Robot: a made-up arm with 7 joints.
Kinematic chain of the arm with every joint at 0, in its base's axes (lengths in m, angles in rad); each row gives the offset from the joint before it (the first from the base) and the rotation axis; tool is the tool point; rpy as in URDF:
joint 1: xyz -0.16 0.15 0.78 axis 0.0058 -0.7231 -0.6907
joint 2: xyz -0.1 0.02 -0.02 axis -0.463 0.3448 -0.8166
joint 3: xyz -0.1 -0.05 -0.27 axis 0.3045 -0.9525 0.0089
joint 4: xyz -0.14 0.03 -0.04 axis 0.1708 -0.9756 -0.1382
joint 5: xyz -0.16 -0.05 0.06 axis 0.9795 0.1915 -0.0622
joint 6: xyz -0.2 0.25 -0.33 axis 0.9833 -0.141 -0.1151
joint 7: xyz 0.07 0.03 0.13 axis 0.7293 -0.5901 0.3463
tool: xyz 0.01 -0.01 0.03 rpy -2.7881 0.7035 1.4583
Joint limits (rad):
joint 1: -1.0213..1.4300
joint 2: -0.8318..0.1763
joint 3: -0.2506..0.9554
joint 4: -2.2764..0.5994
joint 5: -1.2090..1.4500
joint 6: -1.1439..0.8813
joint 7: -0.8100..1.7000
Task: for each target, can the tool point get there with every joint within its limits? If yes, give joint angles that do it. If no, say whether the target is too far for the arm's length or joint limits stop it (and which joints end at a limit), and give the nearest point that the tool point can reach.
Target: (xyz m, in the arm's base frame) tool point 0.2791 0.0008 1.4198
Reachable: no: joint limits stop it (at a limit: joint 1, joint 2, joint 3, joint 4, joint 6) | nearest point -0.1793 -0.1394 1.1589 | short by 0.546 m
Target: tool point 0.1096 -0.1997 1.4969
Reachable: no: joint limits stop it (at a limit: joint 1, joint 2, joint 3, joint 6) | nearest point -0.1848 -0.1724 1.1651 | short by 0.444 m
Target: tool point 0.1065 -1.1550 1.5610
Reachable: no: too far | nearest point -0.3176 -0.4747 1.0796 | short by 0.935 m
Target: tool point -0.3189 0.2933 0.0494
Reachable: yes | joints 1.0309 -0.1490 0.2630 -1.0789 -1.0069 0.0977 -0.4100
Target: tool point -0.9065 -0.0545 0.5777
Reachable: yes | joints -0.5849 -0.5899 0.6146 0.3641 1.0839 0.0760 0.2780
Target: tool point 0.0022 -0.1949 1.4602
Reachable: no: joint limits stop it (at a limit: joint 1, joint 2, joint 3, joint 6) | nearest point -0.2107 -0.1724 1.1866 | short by 0.347 m
